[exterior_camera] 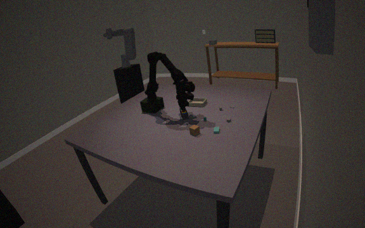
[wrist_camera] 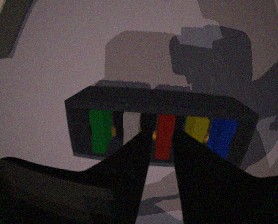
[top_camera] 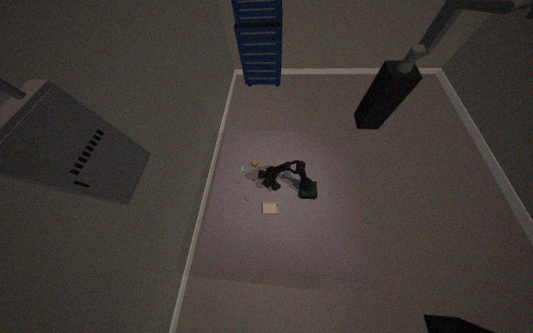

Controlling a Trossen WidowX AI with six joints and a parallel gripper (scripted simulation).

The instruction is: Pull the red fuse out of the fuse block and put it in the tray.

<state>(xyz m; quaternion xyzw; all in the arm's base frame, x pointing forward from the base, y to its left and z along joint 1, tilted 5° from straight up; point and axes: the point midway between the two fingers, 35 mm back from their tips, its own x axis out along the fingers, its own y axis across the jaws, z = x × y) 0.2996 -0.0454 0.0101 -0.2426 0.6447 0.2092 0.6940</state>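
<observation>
Right now the red fuse is 10 mm below my gripper tip. The rest, counted from my gripper tip: orange cube 200 mm to the right, 180 mm ahead, 10 mm below; teal block 290 mm ahead, 140 mm to the right, 30 mm below; tan tray 210 mm to the left, 30 mm below.
</observation>
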